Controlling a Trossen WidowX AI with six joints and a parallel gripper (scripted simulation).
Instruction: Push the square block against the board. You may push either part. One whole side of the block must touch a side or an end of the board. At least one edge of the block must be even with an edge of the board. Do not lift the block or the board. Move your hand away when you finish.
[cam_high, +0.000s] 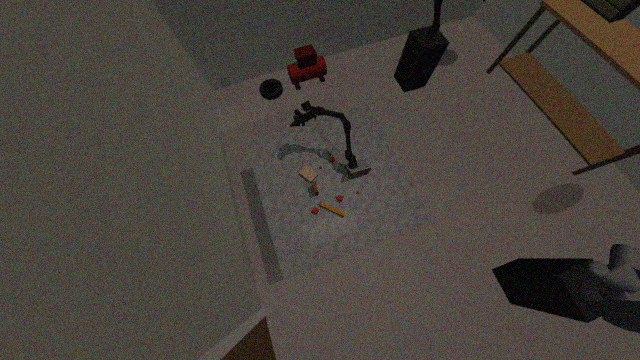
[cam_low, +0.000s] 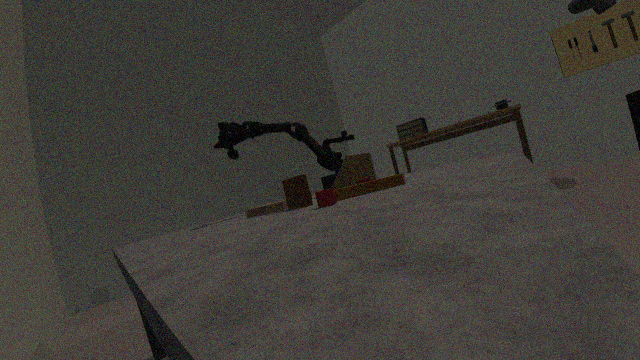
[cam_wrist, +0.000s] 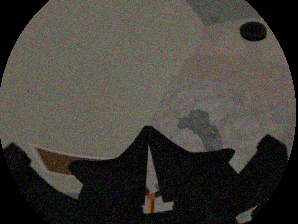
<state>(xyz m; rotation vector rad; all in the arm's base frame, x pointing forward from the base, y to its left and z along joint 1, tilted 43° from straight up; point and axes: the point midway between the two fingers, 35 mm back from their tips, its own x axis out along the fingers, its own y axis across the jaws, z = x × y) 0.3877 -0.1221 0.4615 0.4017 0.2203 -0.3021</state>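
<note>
Right now the brown square block is 470 mm to the left of my gripper tip, 300 mm below it and 40 mm behind it. The rest, counted from my gripper tip: tan board: 330 mm below, 310 mm to the left, 30 mm behind; yellow bar: 680 mm to the left, 330 mm below, 120 mm behind.
</note>
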